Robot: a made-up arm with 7 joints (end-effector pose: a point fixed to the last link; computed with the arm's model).
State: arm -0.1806 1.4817 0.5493 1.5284 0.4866 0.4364 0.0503
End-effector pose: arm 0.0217 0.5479 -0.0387 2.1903 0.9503 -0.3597
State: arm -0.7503 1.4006 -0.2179 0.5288 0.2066 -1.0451 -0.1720
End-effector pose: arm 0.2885 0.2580 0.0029 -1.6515 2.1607 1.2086
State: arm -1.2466 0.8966 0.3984 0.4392 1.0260 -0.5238 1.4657
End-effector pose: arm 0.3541 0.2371 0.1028 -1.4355 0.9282 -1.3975
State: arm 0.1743 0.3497 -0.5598 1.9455 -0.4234 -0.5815 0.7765
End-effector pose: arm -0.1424 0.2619 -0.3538 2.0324 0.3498 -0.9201
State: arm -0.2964 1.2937 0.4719 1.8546 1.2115 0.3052 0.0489
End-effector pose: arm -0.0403 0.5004 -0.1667 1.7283 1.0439 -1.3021
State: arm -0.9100 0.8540 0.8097 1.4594 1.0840 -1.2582 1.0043
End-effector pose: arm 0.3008 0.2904 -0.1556 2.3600 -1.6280 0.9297
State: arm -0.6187 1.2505 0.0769 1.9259 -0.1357 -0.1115 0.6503
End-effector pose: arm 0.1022 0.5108 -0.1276 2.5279 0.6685 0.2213
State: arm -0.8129 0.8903 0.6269 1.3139 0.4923 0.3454 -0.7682
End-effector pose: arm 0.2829 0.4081 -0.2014 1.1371 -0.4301 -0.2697
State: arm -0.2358 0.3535 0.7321 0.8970 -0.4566 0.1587 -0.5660
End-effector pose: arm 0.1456 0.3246 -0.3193 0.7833 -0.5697 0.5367
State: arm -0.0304 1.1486 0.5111 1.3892 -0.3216 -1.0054 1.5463
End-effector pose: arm 0.0718 0.4603 -0.0691 -2.3231 0.0350 -1.3927
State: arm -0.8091 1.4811 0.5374 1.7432 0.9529 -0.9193 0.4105
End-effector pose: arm 0.1859 0.4571 -0.0555 2.7116 -0.8871 -0.3454
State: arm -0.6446 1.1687 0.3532 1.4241 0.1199 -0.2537 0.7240
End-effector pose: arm 0.2202 0.4712 -0.0969 2.7227 -0.1268 0.5098
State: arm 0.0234 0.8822 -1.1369 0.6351 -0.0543 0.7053 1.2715
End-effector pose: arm -0.0044 0.2662 -0.3694 2.4953 -0.4948 -1.8119
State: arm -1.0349 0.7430 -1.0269 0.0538 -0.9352 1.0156 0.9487
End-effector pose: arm 0.3419 0.0220 -0.1555 1.8546 -0.8439 -0.7612
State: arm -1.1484 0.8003 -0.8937 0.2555 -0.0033 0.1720 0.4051
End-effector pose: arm 0.3972 0.0345 -0.0811 1.9237 -2.0012 -0.5056
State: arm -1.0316 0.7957 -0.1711 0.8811 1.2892 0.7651 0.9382
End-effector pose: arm 0.4010 0.3164 -0.1006 -2.4102 0.0411 0.2198
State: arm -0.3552 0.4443 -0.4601 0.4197 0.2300 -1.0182 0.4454
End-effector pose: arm 0.2141 0.0493 -0.2204 1.0332 -2.2482 0.1180
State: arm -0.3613 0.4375 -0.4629 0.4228 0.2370 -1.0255 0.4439
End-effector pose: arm 0.2142 0.0467 -0.2202 1.0194 -2.2606 0.1196
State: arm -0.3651 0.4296 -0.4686 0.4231 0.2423 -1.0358 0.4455
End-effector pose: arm 0.2131 0.0435 -0.2198 0.9997 -2.2724 0.1285
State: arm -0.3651 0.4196 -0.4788 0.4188 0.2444 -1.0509 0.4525
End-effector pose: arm 0.2104 0.0393 -0.2191 0.9705 -2.2822 0.1505
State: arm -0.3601 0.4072 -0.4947 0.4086 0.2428 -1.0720 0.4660
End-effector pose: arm 0.2055 0.0339 -0.2179 0.9295 -2.2885 0.1884
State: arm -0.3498 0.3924 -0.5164 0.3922 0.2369 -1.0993 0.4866
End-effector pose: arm 0.1983 0.0277 -0.2160 0.8767 -2.2888 0.2441
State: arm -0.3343 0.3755 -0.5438 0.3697 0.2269 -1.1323 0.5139
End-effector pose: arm 0.1889 0.0209 -0.2134 0.8127 -2.2804 0.3163
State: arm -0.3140 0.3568 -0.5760 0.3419 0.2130 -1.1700 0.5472
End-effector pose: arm 0.1777 0.0139 -0.2100 0.7403 -2.2600 0.4034
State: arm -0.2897 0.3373 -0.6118 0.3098 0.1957 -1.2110 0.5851
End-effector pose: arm 0.1653 0.0073 -0.2058 0.6630 -2.2257 0.5010
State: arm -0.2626 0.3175 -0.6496 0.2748 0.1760 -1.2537 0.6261
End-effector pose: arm 0.1524 0.0015 -0.2009 0.5846 -2.1770 0.6047
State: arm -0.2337 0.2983 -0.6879 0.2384 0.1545 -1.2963 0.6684
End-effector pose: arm 0.1396 -0.0033 -0.1956 0.5092 -2.1151 0.7090
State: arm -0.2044 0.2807 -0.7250 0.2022 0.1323 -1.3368 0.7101
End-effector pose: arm 0.1275 -0.0067 -0.1902 0.4404 -2.0436 0.8084
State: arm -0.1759 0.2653 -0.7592 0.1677 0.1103 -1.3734 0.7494
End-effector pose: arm 0.1167 -0.0090 -0.1849 0.3813 -1.9672 0.8984
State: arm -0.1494 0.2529 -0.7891 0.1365 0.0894 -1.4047 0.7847
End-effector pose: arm 0.1075 -0.0103 -0.1803 0.3339 -1.8917 0.9755
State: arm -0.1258 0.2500 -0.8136 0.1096 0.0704 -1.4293 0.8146
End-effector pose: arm 0.1001 -0.0095 -0.1770 0.3020 -1.8261 1.0316
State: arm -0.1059 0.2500 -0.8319 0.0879 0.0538 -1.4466 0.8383
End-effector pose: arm 0.0945 -0.0083 -0.1745 0.2827 -1.7711 1.0726
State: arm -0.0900 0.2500 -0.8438 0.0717 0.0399 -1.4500 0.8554
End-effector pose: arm 0.0911 -0.0076 -0.1727 0.2796 -1.7270 1.0964
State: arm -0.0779 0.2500 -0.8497 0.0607 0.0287 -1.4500 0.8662
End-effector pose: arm 0.0891 -0.0069 -0.1716 0.2826 -1.6952 1.1119
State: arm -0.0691 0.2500 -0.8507 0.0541 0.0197 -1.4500 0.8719
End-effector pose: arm 0.0881 -0.0061 -0.1709 0.2881 -1.6742 1.1232
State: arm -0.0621 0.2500 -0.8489 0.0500 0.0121 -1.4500 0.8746
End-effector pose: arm 0.0877 -0.0051 -0.1705 0.2949 -1.6595 1.1320
